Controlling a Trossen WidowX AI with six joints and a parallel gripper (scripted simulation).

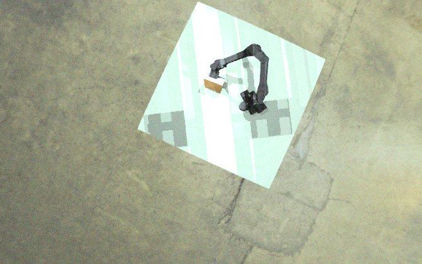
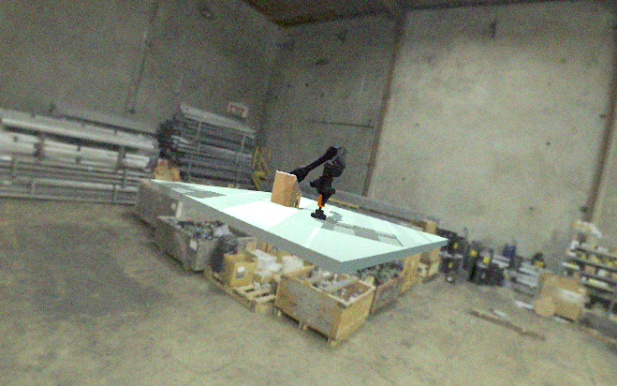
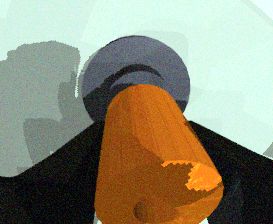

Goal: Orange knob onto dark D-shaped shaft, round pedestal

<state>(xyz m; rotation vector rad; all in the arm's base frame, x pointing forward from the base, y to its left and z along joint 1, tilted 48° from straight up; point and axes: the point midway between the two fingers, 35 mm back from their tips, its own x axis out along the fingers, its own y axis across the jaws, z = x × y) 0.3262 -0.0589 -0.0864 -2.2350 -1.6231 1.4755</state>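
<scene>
The orange knob lies 20 mm above my gripper tip. The rest, counted from my gripper tip: round pedestal: 40 mm below.
</scene>
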